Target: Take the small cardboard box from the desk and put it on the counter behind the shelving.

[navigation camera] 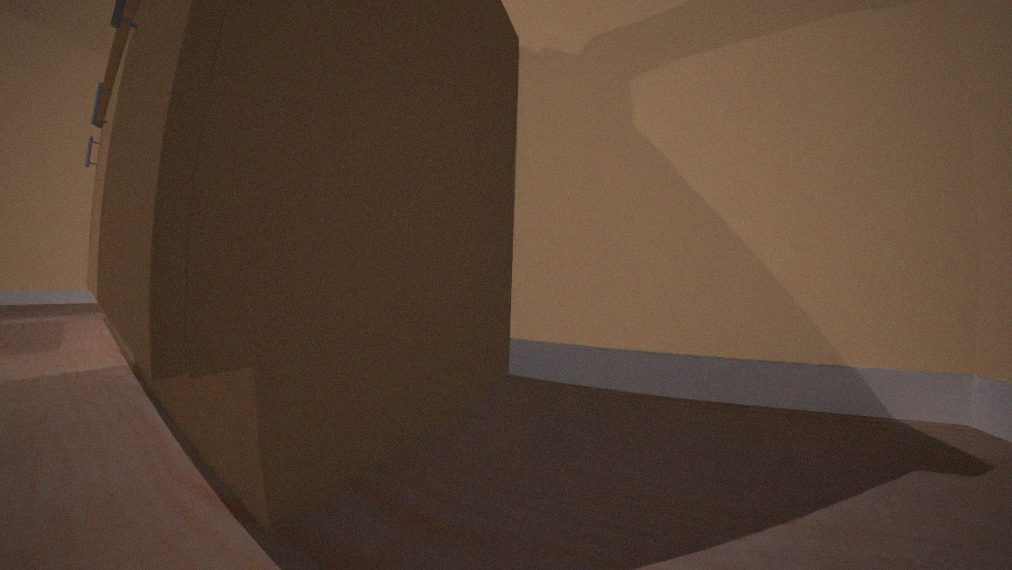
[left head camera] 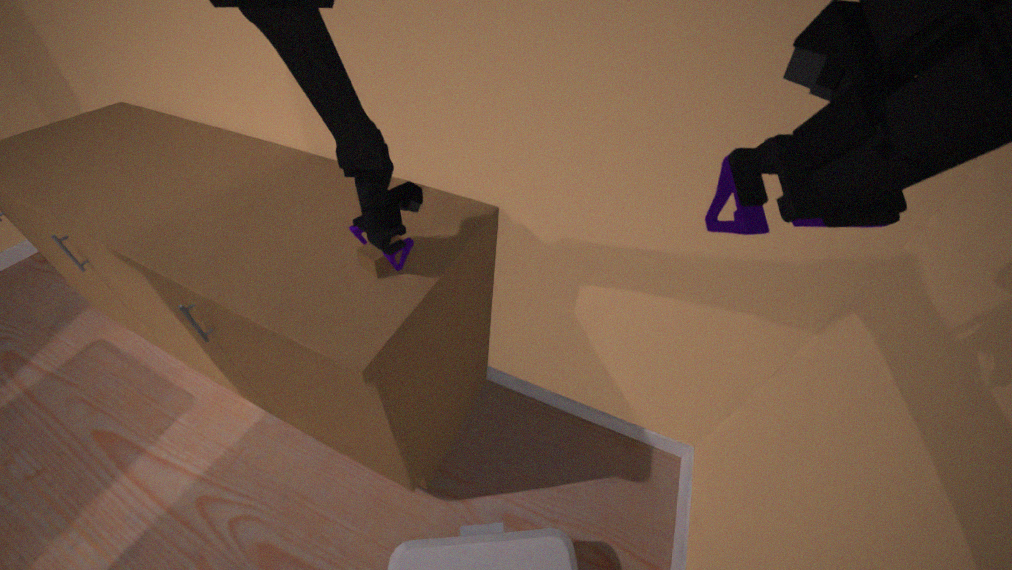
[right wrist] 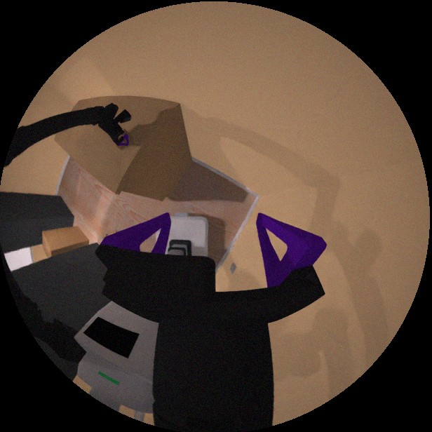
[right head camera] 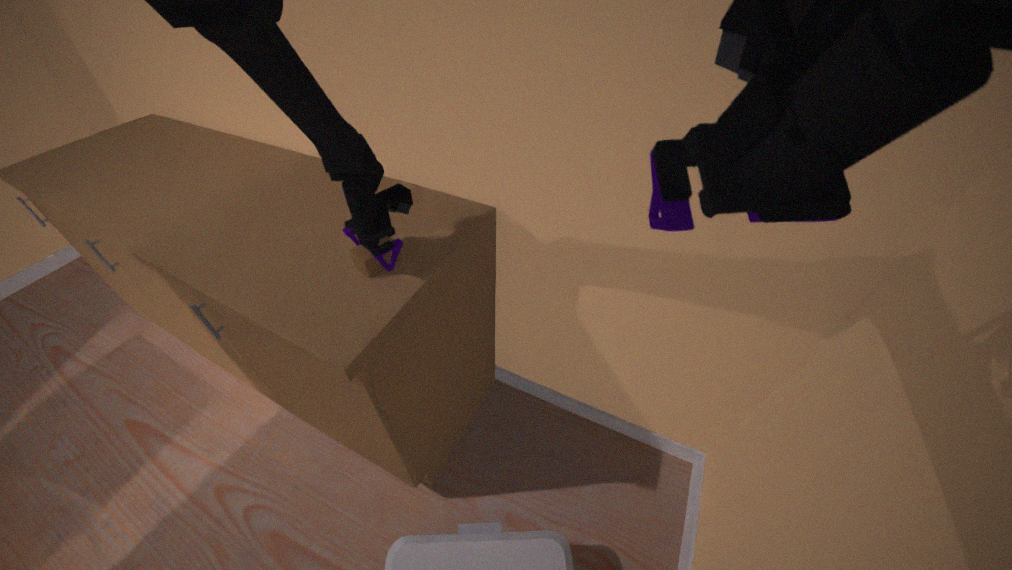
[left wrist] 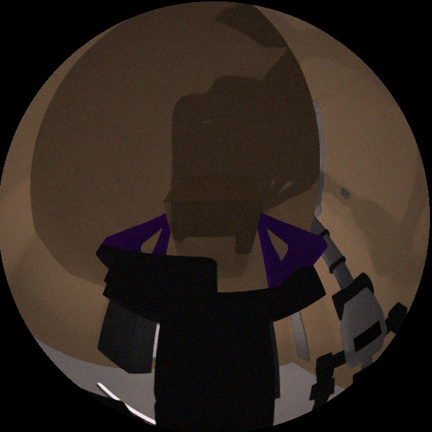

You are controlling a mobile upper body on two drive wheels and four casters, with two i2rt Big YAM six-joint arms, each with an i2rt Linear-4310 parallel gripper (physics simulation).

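Frame: origin at the left arm's base, x ahead, y left, z up, level; millimetres.
Where they show: left gripper, fingertip midpoint: point(left head camera: 385, 260) point(right head camera: 378, 260); right gripper, fingertip midpoint: point(left head camera: 751, 222) point(right head camera: 701, 218).
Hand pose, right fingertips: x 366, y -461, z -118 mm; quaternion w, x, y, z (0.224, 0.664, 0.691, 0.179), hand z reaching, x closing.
Note:
After its pixels a point has its place.
The small cardboard box point(left head camera: 383, 269) @[z -485, x 707, y -9 mm] point(right head camera: 365, 264) @[z -459, x 696, y 4 mm] point(left wrist: 215, 190) stands on the brown counter point(left head camera: 233, 212) @[z -500, x 956, y 422 mm] point(right head camera: 233, 212) @[z -500, x 976, y 458 mm] point(left wrist: 100, 125) point(right wrist: 155, 165) point(navigation camera: 339, 212) @[z -1125, x 588, y -74 mm], near its right end in the head views. My left gripper point(left head camera: 378, 245) @[z -493, x 749, y -7 mm] point(right head camera: 369, 244) @[z -493, x 749, y -7 mm] point(left wrist: 214, 217) is open at the box, with its purple fingertips apart on either side of the near face in the left wrist view. The gripper hides part of the box in the head views. My right gripper point(left head camera: 779, 226) point(right head camera: 722, 220) @[z -118, x 365, y -461 mm] point(right wrist: 213, 217) is open and empty, in the air to the right of the counter.
A tan wall point(left head camera: 601, 141) @[z -258, x 886, y -497 mm] point(navigation camera: 743, 177) @[z -954, x 759, y -732 mm] runs behind and to the right of the counter, with a pale skirting board point(left head camera: 587, 410) @[z -1335, x 765, y -692 mm] point(navigation camera: 708, 375) @[z -1357, x 777, y -669 mm]. Drawer handles point(left head camera: 194, 322) @[z -661, x 715, y 486 mm] point(right head camera: 207, 322) @[z -670, x 715, y 486 mm] line the counter's front. Another cardboard box point(right wrist: 65, 240) sits among dark surfaces in the right wrist view.

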